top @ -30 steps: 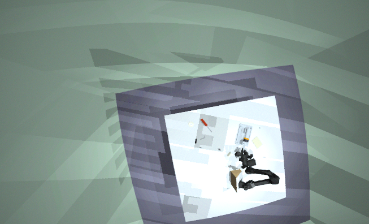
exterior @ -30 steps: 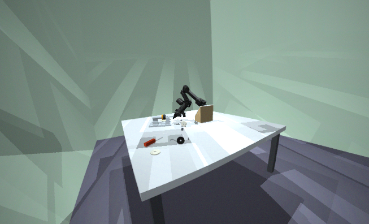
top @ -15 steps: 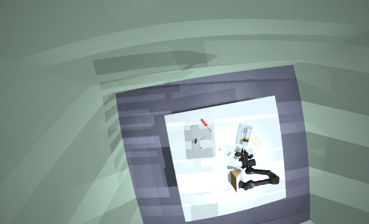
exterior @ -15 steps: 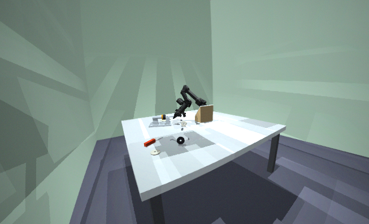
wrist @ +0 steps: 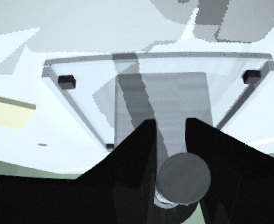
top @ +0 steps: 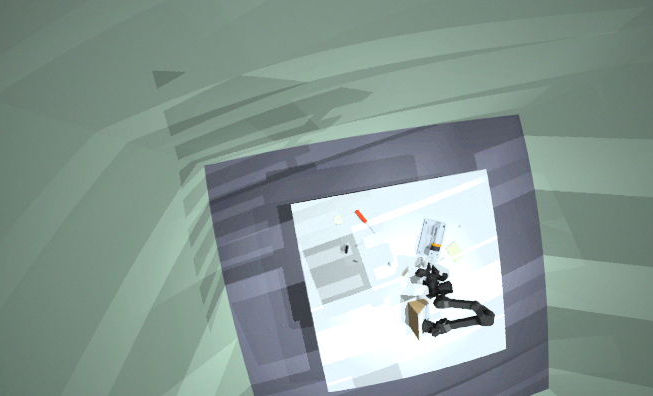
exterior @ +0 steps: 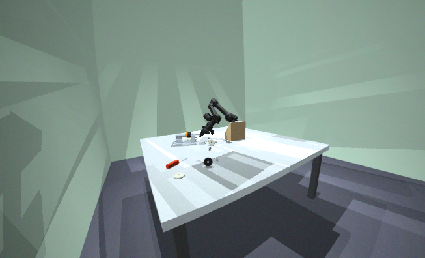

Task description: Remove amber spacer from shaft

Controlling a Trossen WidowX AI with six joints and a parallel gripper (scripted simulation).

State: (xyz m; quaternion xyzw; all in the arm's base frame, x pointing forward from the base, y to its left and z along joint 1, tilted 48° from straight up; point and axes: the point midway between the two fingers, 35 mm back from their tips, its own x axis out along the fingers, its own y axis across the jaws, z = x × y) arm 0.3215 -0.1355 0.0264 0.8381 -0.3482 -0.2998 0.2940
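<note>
Now: the thin shaft 50 mm ahead of my gripper tip, 20 mm to the right of it and 20 mm above it. The rest, counted from my gripper tip: red-handled screwdriver (340 mm to the left, 320 mm ahead, 50 mm below); then pale yellow square (210 mm to the right, 50 mm below, 10 mm ahead); then white washer (500 mm to the left, 360 mm ahead, 50 mm below).
</note>
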